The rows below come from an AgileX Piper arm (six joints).
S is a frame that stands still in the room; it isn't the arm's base.
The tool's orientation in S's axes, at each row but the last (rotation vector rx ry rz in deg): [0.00 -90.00 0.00]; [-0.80 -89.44 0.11]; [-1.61 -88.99 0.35]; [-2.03 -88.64 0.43]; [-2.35 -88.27 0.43]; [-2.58 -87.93 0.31]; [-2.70 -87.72 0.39]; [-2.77 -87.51 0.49]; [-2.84 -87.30 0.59]
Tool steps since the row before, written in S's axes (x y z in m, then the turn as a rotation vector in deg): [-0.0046 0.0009 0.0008 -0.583 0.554 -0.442]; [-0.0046 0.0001 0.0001 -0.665 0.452 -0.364]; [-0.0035 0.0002 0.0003 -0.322 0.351 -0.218]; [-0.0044 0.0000 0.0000 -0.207 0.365 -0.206]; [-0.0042 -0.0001 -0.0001 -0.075 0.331 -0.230]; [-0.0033 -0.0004 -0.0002 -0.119 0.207 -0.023]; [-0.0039 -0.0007 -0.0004 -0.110 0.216 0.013]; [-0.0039 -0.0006 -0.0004 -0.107 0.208 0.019]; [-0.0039 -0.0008 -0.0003 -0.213 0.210 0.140]
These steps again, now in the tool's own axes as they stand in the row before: [0.0008 0.0009 0.0046 -0.442 0.554 0.583]; [0.0001 0.0001 0.0046 -0.366 0.451 0.665]; [0.0002 0.0001 0.0035 -0.216 0.351 0.323]; [-0.0001 -0.0001 0.0044 -0.201 0.367 0.209]; [-0.0002 -0.0002 0.0042 -0.222 0.336 0.075]; [-0.0003 -0.0005 0.0033 -0.021 0.205 0.123]; [-0.0006 -0.0008 0.0039 0.016 0.213 0.116]; [-0.0006 -0.0007 0.0039 0.022 0.204 0.113]; [-0.0005 -0.0009 0.0039 0.138 0.199 0.225]
